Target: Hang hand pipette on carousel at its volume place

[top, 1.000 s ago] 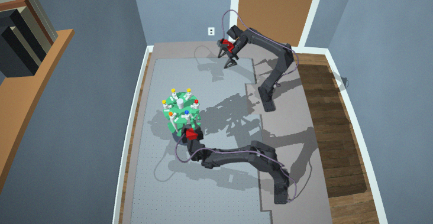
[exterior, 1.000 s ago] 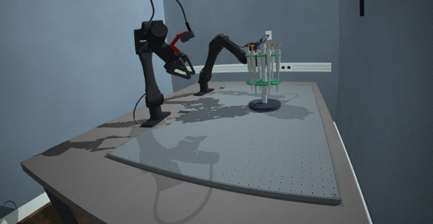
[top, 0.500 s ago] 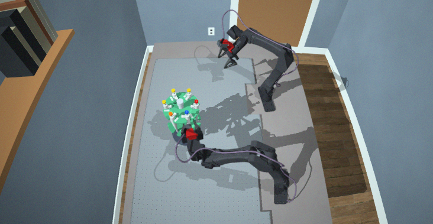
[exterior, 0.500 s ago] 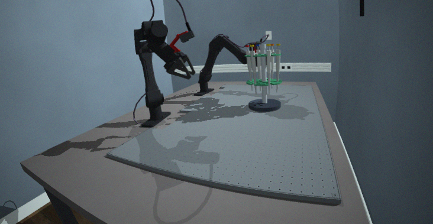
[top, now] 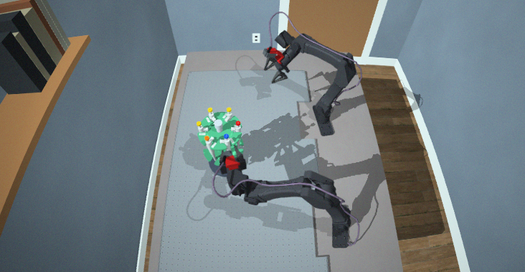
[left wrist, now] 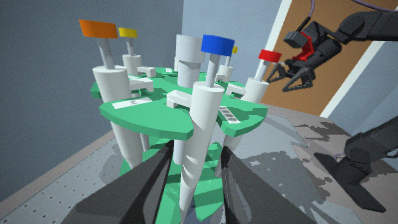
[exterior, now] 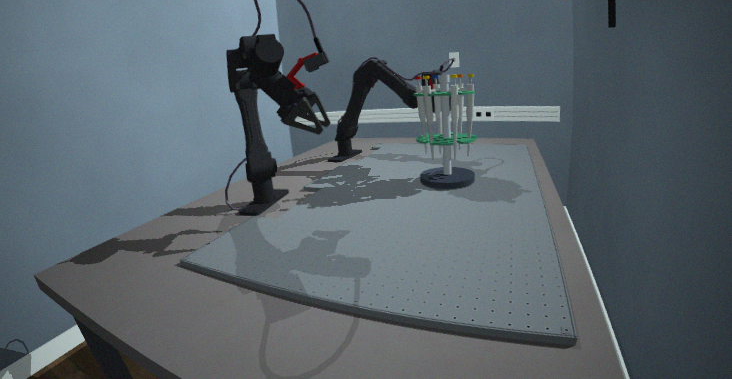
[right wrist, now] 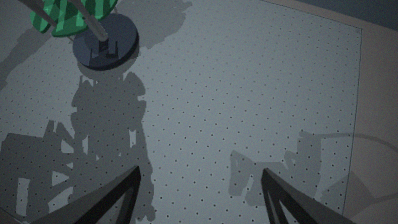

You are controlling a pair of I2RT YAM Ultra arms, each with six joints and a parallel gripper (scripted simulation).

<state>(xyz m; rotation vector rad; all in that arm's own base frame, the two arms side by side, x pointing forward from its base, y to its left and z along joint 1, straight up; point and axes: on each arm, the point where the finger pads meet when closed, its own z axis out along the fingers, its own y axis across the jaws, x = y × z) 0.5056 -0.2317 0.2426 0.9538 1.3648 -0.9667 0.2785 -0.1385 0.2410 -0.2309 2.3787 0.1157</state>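
Now: the white hand pipette 3 cm below my left hand and 2 cm ahead of it.
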